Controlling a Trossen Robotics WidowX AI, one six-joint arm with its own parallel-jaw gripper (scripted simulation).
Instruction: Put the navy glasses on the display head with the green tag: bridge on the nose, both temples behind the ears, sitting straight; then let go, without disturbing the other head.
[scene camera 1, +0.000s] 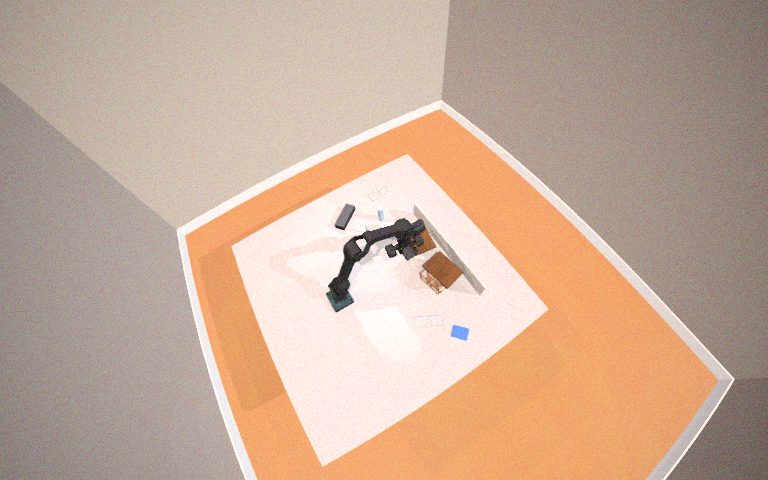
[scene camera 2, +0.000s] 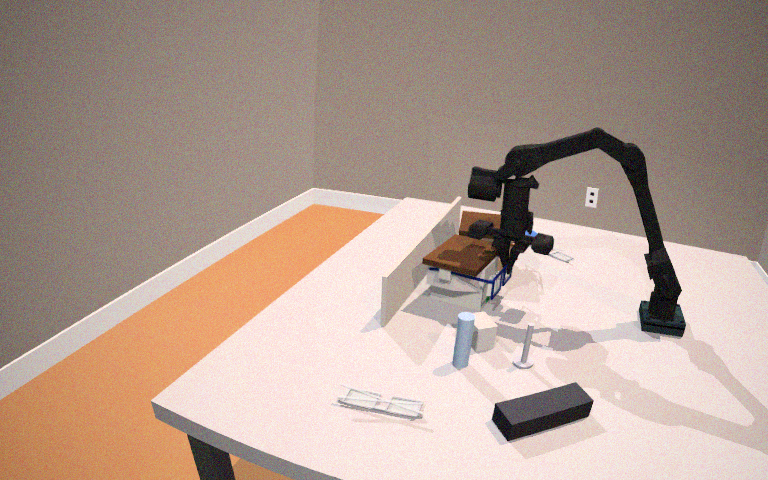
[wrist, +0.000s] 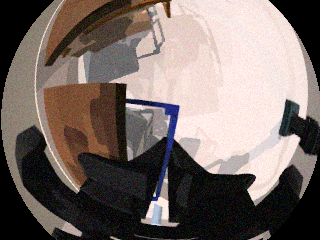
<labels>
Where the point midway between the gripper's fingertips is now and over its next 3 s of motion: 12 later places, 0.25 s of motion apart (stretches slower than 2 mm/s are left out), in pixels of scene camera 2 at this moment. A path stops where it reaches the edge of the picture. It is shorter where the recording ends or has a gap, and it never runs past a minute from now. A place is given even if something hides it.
My gripper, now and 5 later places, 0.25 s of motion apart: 507, 273; 506, 274; 506, 275; 508, 265; 512, 262; 524, 261
</labels>
